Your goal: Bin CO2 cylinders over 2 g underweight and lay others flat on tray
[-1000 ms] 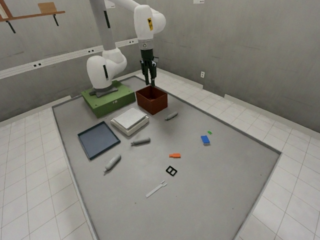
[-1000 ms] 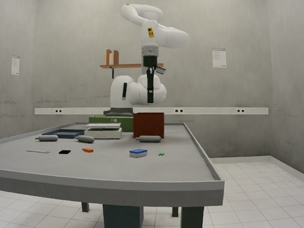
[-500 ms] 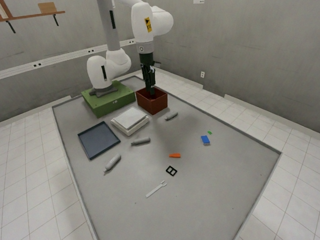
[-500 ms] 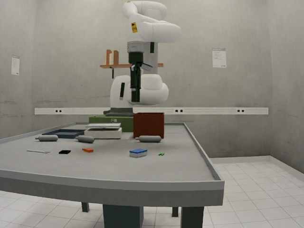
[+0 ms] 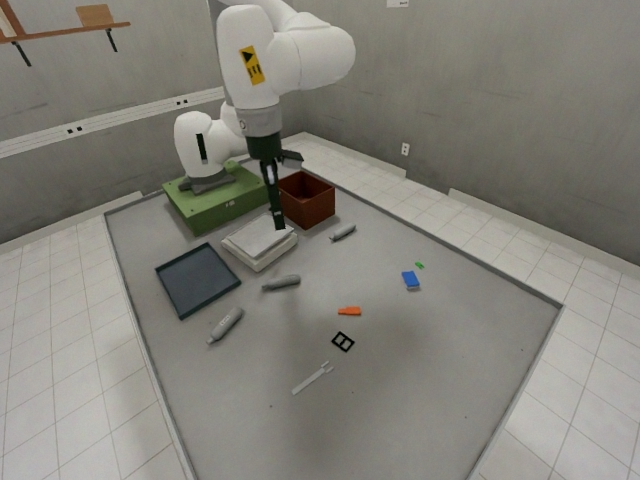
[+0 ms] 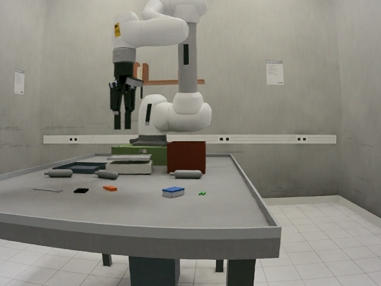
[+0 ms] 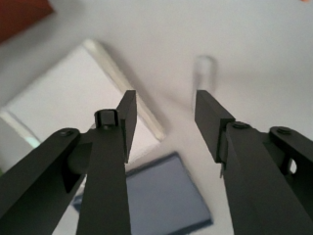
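The grey CO2 cylinder lies 20 cm below my hand, 7 cm to the right of it and 4 cm ahead of it. Round my hand: orange piece: 24 cm ahead, 20 cm below, 4 cm to the left; white scale: 17 cm below, 14 cm behind, 2 cm to the right; scale plate: 15 cm below, 13 cm behind, 1 cm to the right.
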